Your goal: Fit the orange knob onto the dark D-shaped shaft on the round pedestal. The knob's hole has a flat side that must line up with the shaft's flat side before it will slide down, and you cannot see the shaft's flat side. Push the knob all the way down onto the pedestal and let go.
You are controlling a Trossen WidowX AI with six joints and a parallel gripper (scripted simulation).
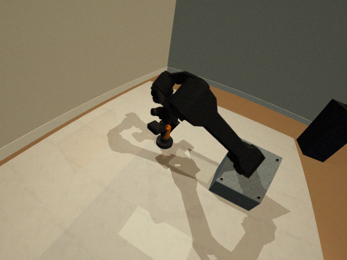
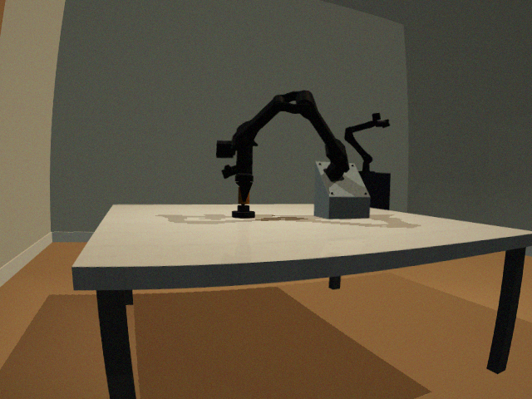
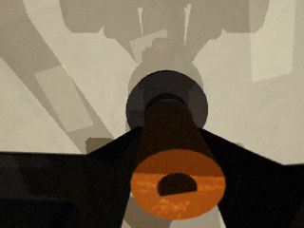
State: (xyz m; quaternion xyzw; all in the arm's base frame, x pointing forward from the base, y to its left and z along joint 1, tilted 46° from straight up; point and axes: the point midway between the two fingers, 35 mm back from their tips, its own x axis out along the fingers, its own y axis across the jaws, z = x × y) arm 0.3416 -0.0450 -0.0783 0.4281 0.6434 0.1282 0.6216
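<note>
The pedestal lies 3 cm below my gripper tip. The rest, counted from my gripper tip: orange knob (2 cm above).
</note>
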